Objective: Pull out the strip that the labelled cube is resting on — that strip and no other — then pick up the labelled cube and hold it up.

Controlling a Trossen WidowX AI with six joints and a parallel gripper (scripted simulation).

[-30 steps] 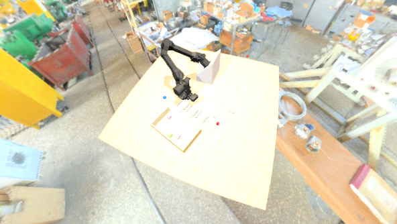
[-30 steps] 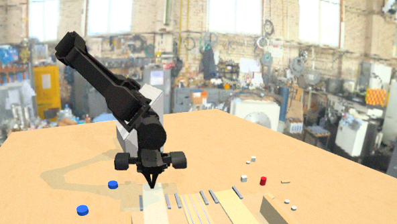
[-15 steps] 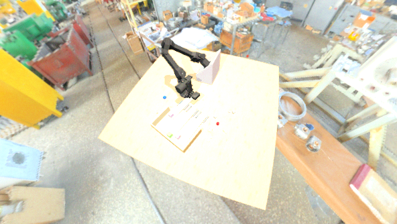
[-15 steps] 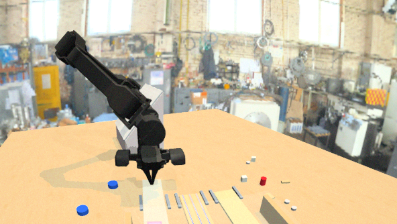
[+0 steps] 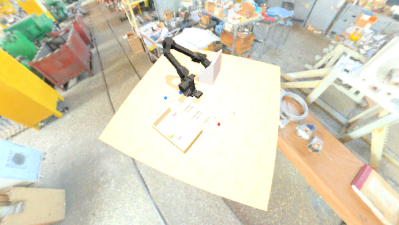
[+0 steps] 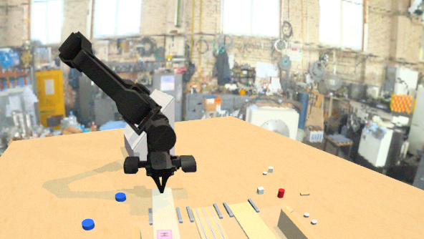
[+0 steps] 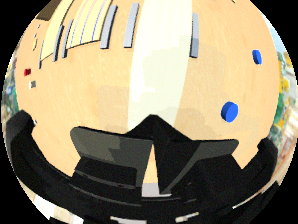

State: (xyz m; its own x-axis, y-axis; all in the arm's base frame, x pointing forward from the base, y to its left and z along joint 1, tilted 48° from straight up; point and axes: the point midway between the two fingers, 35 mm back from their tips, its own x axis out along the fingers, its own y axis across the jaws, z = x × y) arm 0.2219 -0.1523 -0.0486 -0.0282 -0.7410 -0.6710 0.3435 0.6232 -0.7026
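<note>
Right now the pale strip is 90 mm ahead of my gripper tip and 30 mm to the right of it.
</note>
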